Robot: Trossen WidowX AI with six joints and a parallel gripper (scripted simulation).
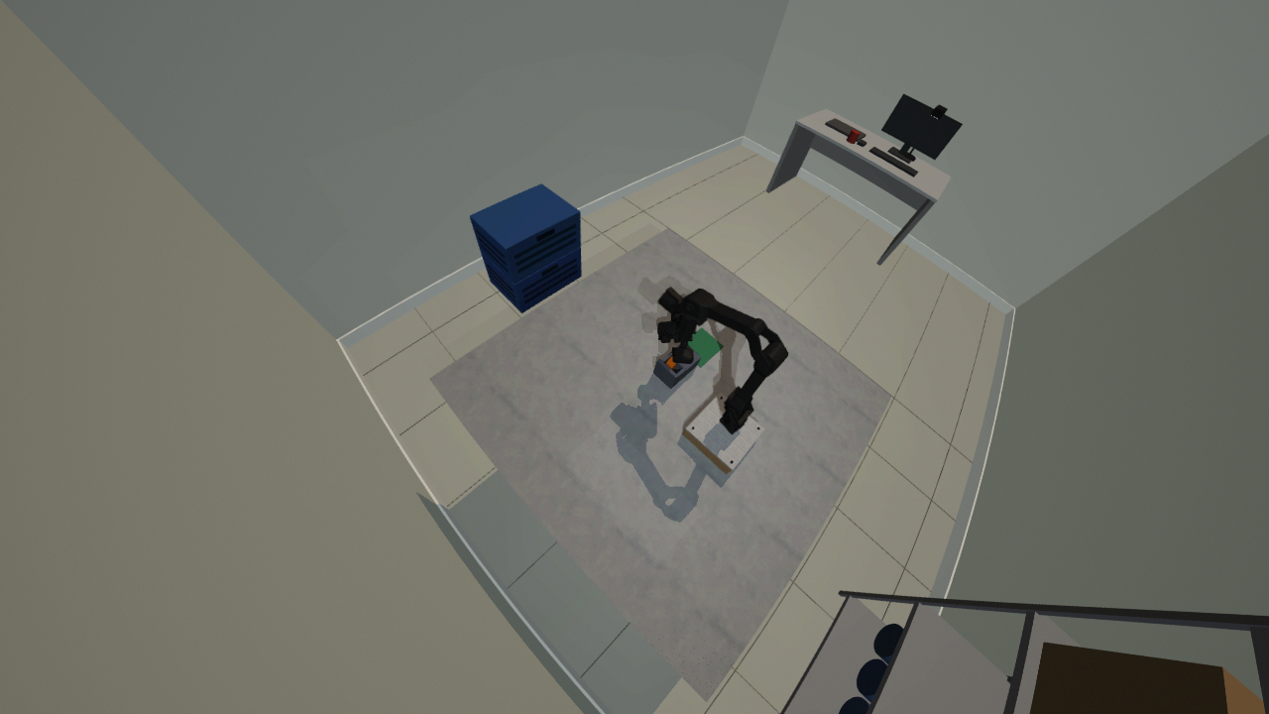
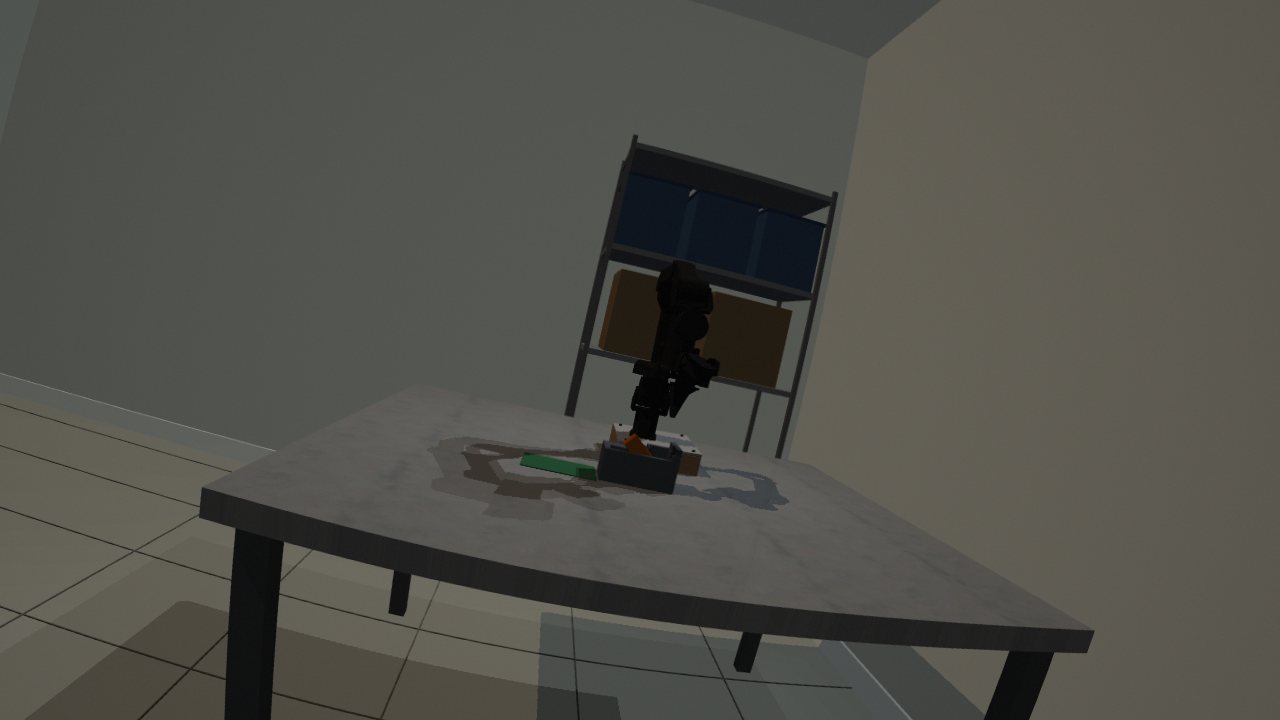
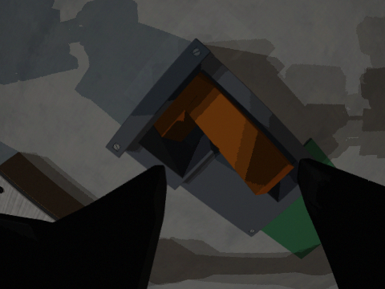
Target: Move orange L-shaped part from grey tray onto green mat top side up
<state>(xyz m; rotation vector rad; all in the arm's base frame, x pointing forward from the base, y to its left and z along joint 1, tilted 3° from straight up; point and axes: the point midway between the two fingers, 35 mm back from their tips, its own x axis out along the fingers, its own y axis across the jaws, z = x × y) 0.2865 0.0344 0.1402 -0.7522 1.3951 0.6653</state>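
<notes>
My gripper tip is now 10 cm above the orange L-shaped part and 1 cm past it. Also, from my gripper tip: grey tray (16 cm below, 3 cm to the right, 1 cm behind); then green mat (18 cm to the right, 16 cm below, 1 cm ahead).
</notes>
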